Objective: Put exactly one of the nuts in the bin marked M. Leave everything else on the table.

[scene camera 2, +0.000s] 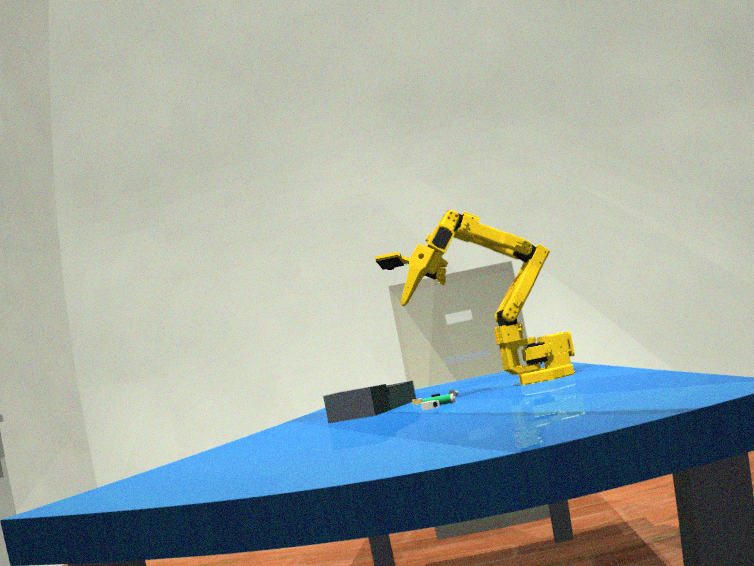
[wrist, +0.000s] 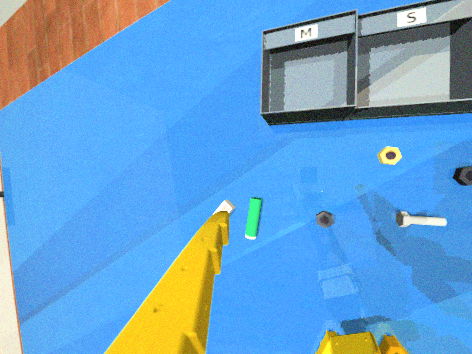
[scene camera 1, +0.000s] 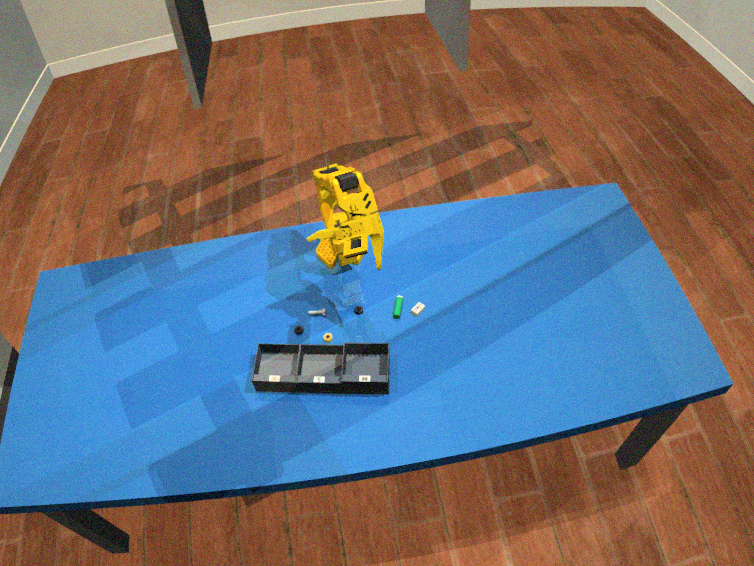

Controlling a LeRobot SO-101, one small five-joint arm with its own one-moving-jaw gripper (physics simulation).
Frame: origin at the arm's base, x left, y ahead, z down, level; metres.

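Where they show: end effector, tool point: point(scene camera 2: 404, 303) point(wrist: 228, 223) point(scene camera 1: 377, 267); arm's base, origin of the base link: point(scene camera 2: 536, 381) point(scene camera 1: 342, 258).
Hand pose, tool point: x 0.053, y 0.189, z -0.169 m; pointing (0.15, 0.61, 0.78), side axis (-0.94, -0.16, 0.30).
Observation:
Things, the pixels of their top centre, and the offset from my tool point. "spot": a spot on its surface instead.
- grey-brown nut, middle of its top: point(wrist: 324, 220) point(scene camera 1: 358, 308) dx -0.038, dy -0.038, dz +0.161 m
- yellow nut, middle of its top: point(wrist: 390, 155) point(scene camera 2: 417, 399) point(scene camera 1: 327, 336) dx -0.108, dy +0.018, dz +0.161 m
- black nut, middle of its top: point(scene camera 1: 298, 328) dx -0.165, dy -0.012, dz +0.161 m
- green cylinder, middle of its top: point(wrist: 251, 219) point(scene camera 2: 439, 396) point(scene camera 1: 398, 304) dx +0.041, dy -0.029, dz +0.155 m
- white block, middle of its top: point(wrist: 222, 211) point(scene camera 2: 429, 401) point(scene camera 1: 418, 307) dx +0.079, dy -0.015, dz +0.158 m
- pale bolt, middle of its top: point(wrist: 425, 222) point(scene camera 1: 316, 310) dx -0.123, dy -0.048, dz +0.156 m
- S bin, surface spot: point(wrist: 411, 17) spot: dx -0.135, dy +0.128, dz +0.134 m
A grey-brown nut point(scene camera 1: 358, 310) point(wrist: 324, 219), a yellow nut point(scene camera 1: 327, 336) point(scene camera 2: 416, 402) point(wrist: 390, 155) and a black nut point(scene camera 1: 298, 329) point(wrist: 465, 176) lie apart on the table. The bin marked M point(scene camera 1: 366, 387) point(wrist: 306, 33) is the right end compartment in scene camera 1; no nut shows in it. My gripper point(scene camera 1: 345, 252) point(scene camera 2: 423, 292) is open and empty, high above the table on the arm's side of the nuts. In the wrist view one notched jaw shows at left, its tip overlapping the white block; the moving jaw is out of the picture.
A green cylinder point(scene camera 1: 397, 307) point(scene camera 2: 445, 399) point(wrist: 253, 218) lies beside a white block point(scene camera 1: 417, 308) point(scene camera 2: 429, 404) point(wrist: 226, 206) with a small hole. A pale bolt point(scene camera 1: 317, 312) point(wrist: 425, 220) lies near the nuts. The S bin point(wrist: 411, 17) adjoins the M bin.

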